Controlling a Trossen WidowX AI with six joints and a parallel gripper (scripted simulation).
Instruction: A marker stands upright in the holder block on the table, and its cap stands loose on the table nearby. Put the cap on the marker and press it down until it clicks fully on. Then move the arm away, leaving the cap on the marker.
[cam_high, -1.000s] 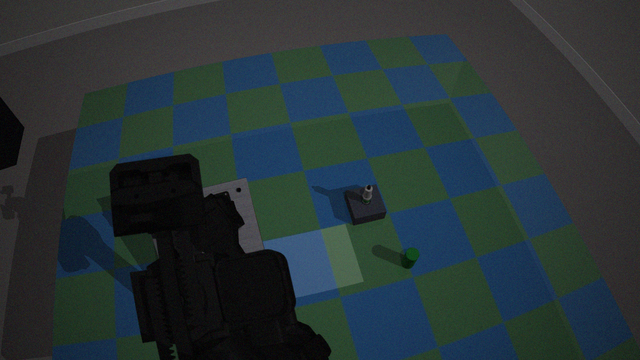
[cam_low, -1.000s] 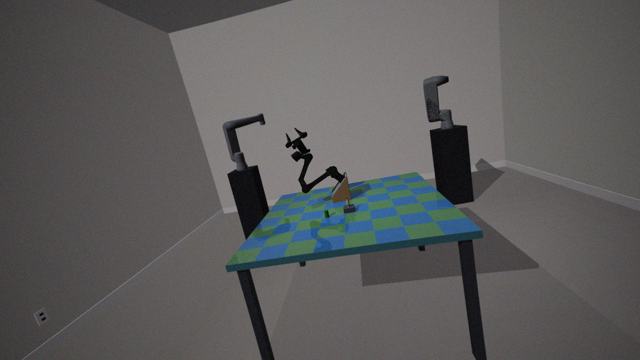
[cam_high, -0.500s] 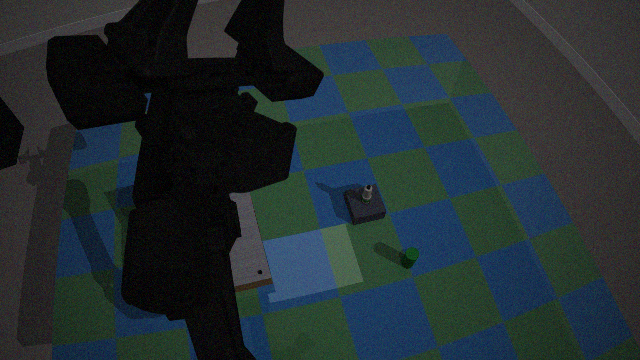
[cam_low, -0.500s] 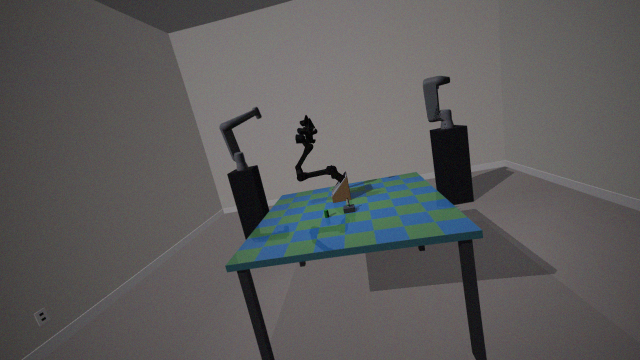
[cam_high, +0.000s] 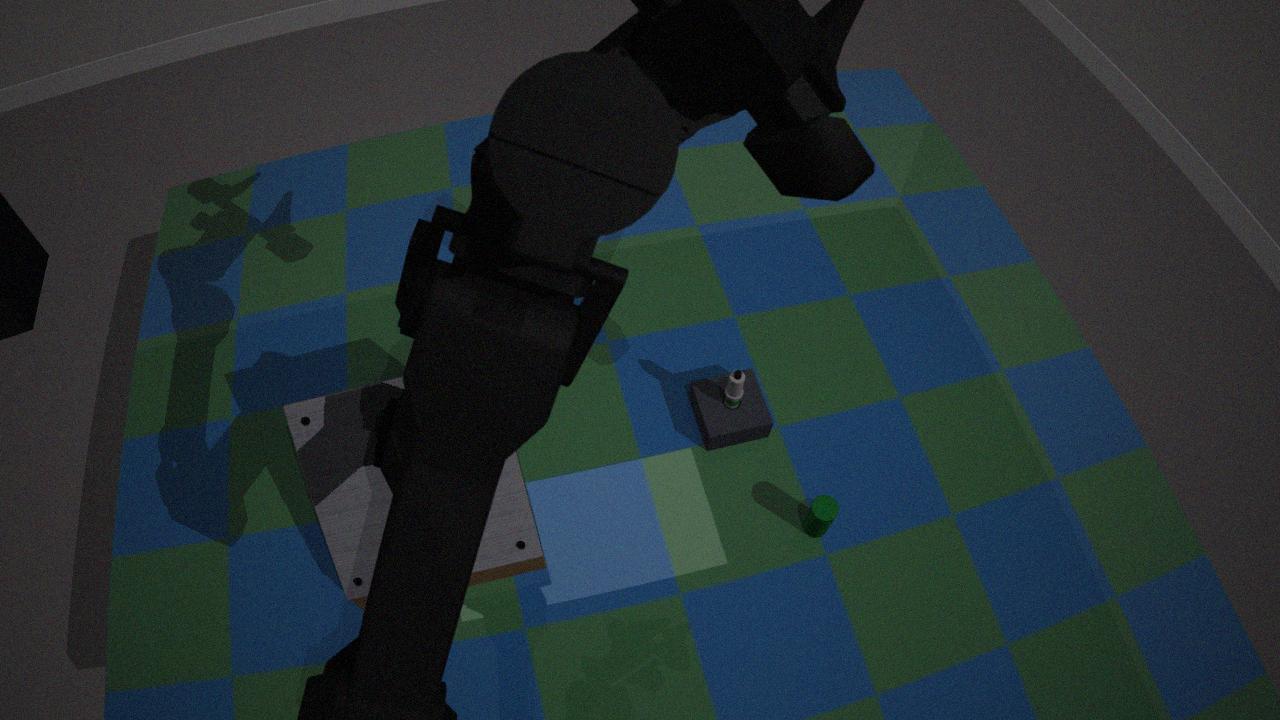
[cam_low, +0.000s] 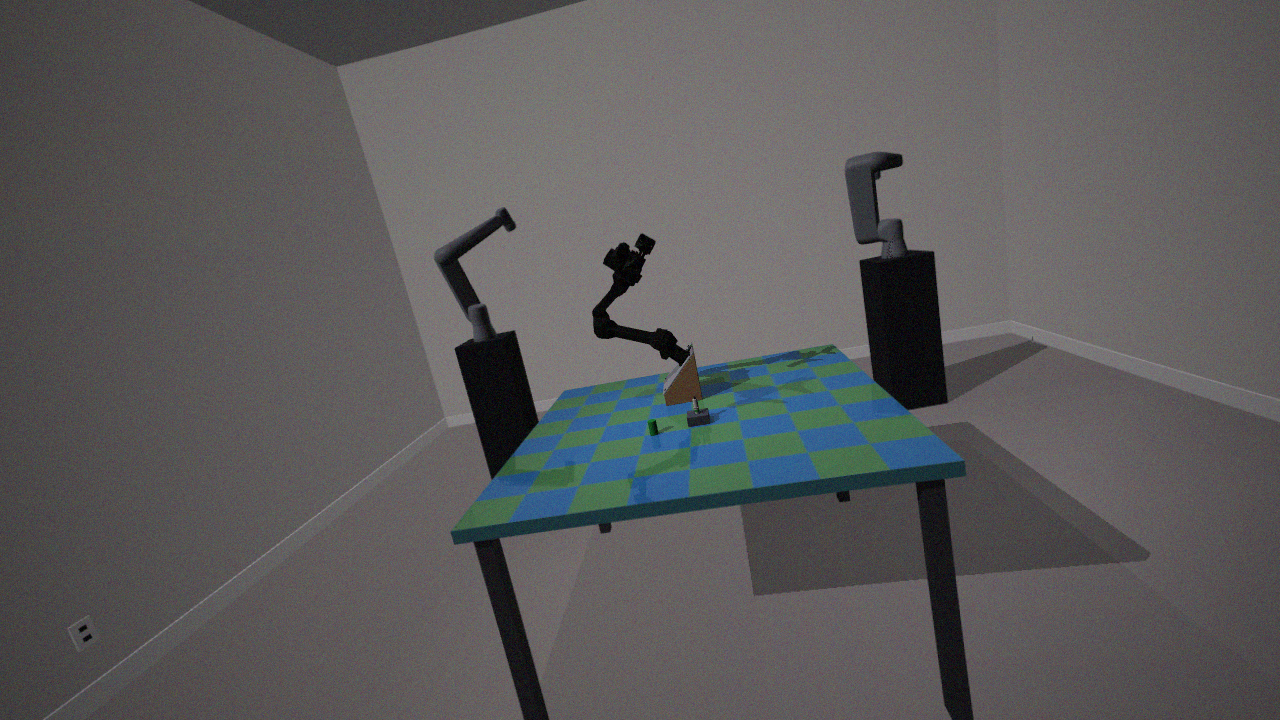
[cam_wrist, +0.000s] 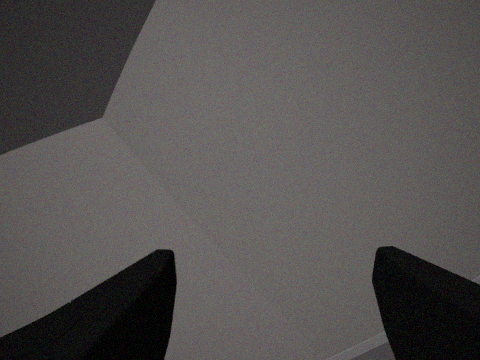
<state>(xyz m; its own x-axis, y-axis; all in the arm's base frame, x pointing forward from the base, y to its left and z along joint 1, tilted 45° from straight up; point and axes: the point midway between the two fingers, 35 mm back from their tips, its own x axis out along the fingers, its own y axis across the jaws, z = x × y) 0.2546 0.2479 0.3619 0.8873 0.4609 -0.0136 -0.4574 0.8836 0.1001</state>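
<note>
My gripper tip is 8 cm short of the green cap, 8 cm to the left of it and 59 cm above it. Round my gripper tip: block 4 cm ahead, 7 cm to the left, 59 cm below.
</note>
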